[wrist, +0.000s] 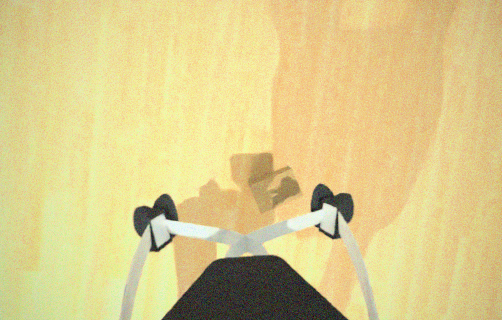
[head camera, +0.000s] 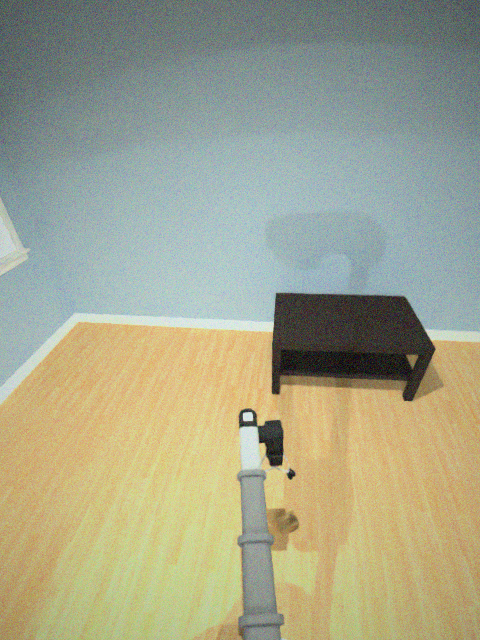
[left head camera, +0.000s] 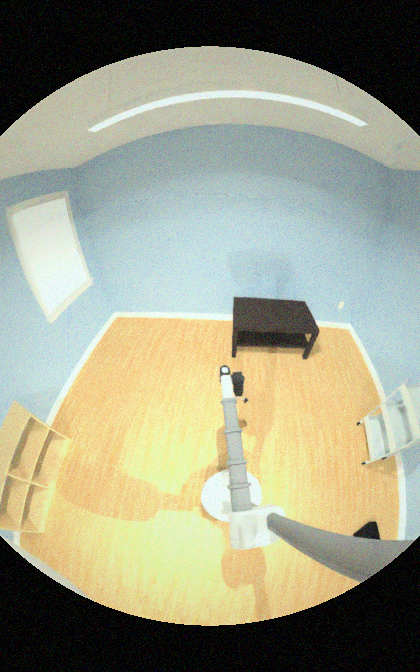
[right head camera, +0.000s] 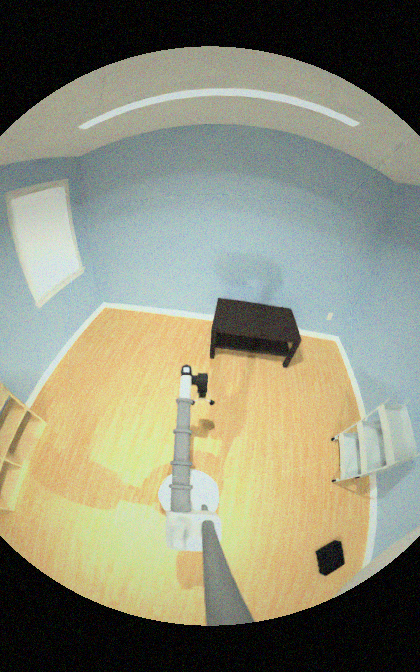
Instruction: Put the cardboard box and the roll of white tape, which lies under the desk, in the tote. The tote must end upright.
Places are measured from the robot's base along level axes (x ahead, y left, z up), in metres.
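Pixels of known places: gripper, fingertip midpoint: (wrist: 244,206) (head camera: 273,478).
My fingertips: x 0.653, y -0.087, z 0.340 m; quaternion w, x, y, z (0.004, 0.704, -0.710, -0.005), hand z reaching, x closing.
Ahead of a thing's pixels: the offset from my fingertips to its middle. "pt": to the spot under its first point.
The small brown cardboard box @(dx -0.052, dy -0.061, dz -0.343 m) (head camera: 289,521) (left head camera: 242,423) (right head camera: 206,425) (wrist: 280,190) lies on the floor, partly covered by the gripper's shadow. My gripper (head camera: 277,468) (right head camera: 202,401) (wrist: 244,206) points down above the floor near the box. Its two fingers stand wide apart with nothing between them. In the wrist view the box shows just beyond the line of the fingertips, right of centre. A black box-shaped thing (left head camera: 368,531) (right head camera: 330,557), which may be the tote, stands on the floor at the lower right; its opening cannot be made out. The roll of white tape does not show.
A dark brown low table @(pt dx +0.859, dy -0.554, dz +0.082 m) (head camera: 346,323) (left head camera: 272,314) (right head camera: 255,317) with a lower shelf stands ahead by the wall. A white wheeled cart (left head camera: 390,425) (right head camera: 384,430) stands at the right wall. A light wooden shelf unit (left head camera: 15,425) stands at the left.
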